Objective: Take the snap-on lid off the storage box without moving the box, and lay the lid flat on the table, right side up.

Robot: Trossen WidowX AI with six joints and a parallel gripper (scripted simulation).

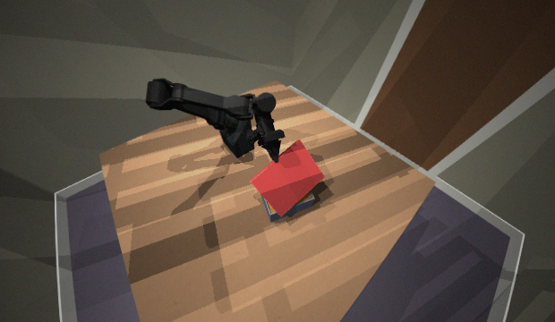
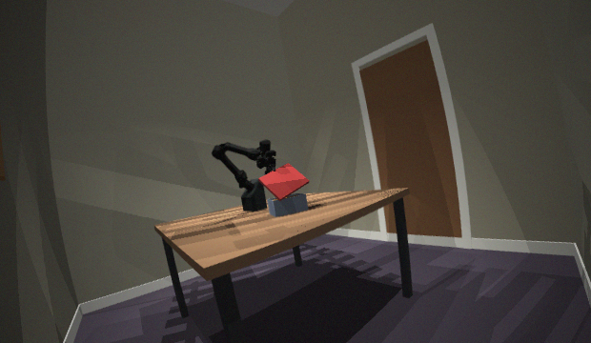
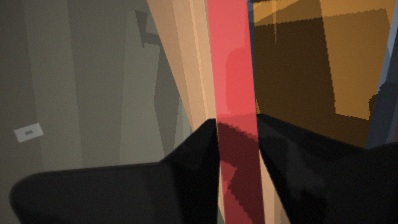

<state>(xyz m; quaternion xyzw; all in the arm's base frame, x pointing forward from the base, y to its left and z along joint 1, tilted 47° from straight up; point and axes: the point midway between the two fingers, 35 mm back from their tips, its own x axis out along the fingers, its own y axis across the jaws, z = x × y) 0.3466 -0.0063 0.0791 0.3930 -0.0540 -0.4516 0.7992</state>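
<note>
The red lid lies 6 cm below my gripper tip, 6 cm ahead of it and 1 cm to the left of it. From my gripper tip the other things lie so: box: 20 cm below, 6 cm ahead.
</note>
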